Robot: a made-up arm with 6 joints.
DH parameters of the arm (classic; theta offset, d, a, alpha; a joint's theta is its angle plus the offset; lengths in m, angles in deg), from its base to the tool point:
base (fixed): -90 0.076 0.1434 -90
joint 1: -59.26 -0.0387 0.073 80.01
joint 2: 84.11 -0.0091 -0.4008 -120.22
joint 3: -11.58 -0.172 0.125 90
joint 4: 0 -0.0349 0.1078 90
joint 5: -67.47 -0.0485 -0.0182 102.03
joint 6: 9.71 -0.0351 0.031 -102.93
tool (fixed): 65.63 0.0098 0 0
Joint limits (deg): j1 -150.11..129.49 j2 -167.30..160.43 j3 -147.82..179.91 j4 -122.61..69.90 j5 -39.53..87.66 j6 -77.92..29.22
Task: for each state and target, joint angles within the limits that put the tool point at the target. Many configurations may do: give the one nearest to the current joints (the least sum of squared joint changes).
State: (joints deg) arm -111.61 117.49 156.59 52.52 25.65 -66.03
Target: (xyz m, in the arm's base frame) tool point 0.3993 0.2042 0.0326
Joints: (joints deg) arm -148.04 151.63 164.66 65.18 27.93 -67.57
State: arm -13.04 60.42 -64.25 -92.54 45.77 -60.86
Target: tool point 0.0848 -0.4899 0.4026
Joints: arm 45.54 73.54 -35.68 -95.49 45.17 -58.46
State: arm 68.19 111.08 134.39 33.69 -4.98 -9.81
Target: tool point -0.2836 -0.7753 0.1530
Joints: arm 49.33 62.66 152.19 34.70 -7.90 -11.51
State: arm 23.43 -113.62 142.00 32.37 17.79 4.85
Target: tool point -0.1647 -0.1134 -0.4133
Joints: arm -13.16 -92.02 129.07 26.63 18.17 4.86
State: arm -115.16 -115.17 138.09 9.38 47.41 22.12
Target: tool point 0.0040 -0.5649 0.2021
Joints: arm -116.38 -118.60 109.43 19.21 51.37 23.20
